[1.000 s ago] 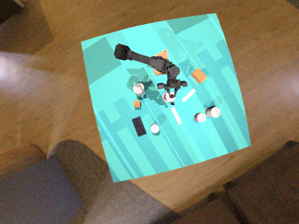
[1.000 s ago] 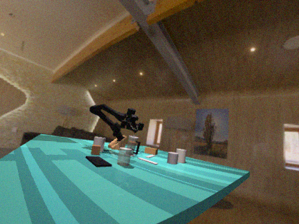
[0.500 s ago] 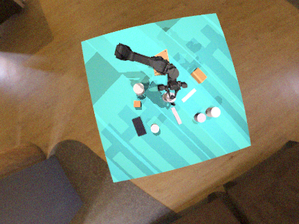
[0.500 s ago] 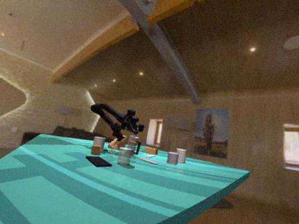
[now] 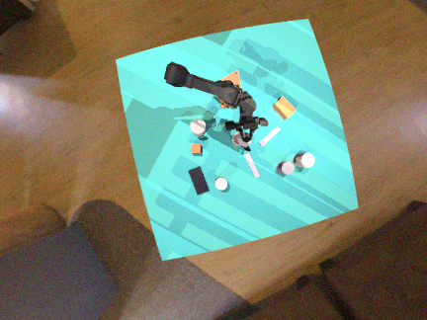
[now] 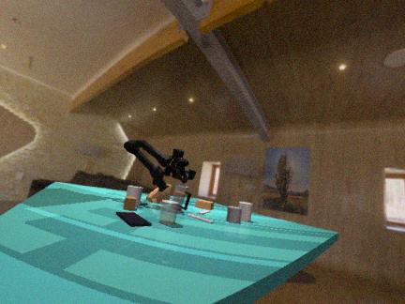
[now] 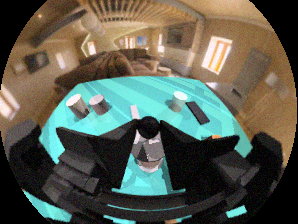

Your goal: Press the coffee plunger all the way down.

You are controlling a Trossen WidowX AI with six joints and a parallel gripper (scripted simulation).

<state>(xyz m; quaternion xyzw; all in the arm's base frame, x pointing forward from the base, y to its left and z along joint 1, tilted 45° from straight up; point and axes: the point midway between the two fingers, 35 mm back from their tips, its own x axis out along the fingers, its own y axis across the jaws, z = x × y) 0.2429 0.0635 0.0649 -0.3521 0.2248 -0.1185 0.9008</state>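
Now: gripper tip 10 mm past the coffee press and 90 mm above it. From my gripper tip the other things lie so: small tan cube 20 mm behind, 260 mm to the right, 150 mm below.
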